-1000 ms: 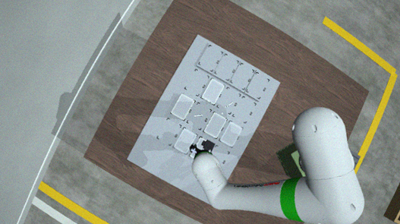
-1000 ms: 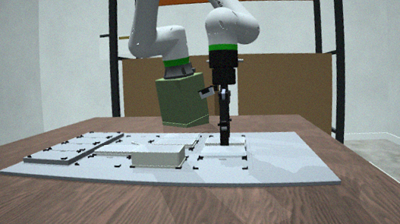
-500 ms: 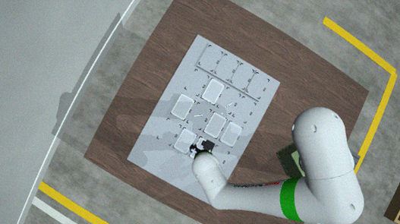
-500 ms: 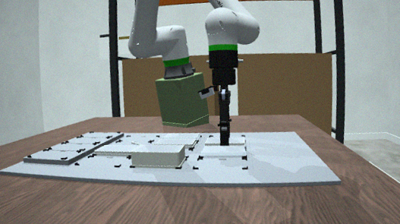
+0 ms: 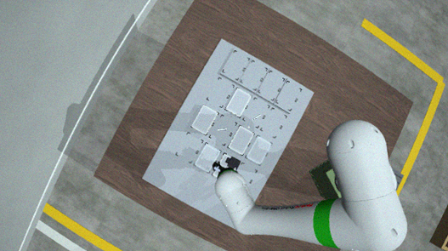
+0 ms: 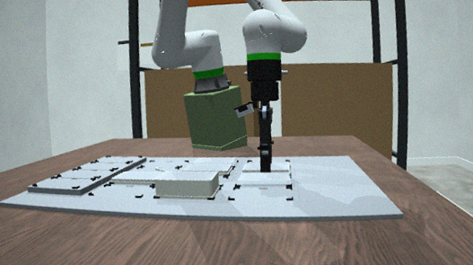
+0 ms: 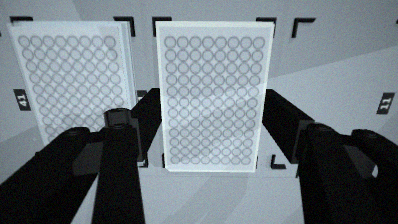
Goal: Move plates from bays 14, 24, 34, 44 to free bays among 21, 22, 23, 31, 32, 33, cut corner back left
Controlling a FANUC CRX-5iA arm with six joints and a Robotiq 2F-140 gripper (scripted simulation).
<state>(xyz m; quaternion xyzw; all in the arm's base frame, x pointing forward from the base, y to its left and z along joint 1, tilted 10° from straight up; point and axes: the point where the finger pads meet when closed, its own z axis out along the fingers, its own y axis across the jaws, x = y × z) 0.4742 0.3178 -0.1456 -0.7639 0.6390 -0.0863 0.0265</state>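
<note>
Now: hand 30 mm above the white scrap, 20 mm past it and 10 mm to the left of it. From my hand the other things lie so: sealed deep-well block 240 mm ahead, 120 mm to the right, 10 mm below; sealed plate 180 mm to the right, 80 mm behind, 20 mm below; round thing 240 mm to the right, 40 mm ahead, 30 mm below.
</note>
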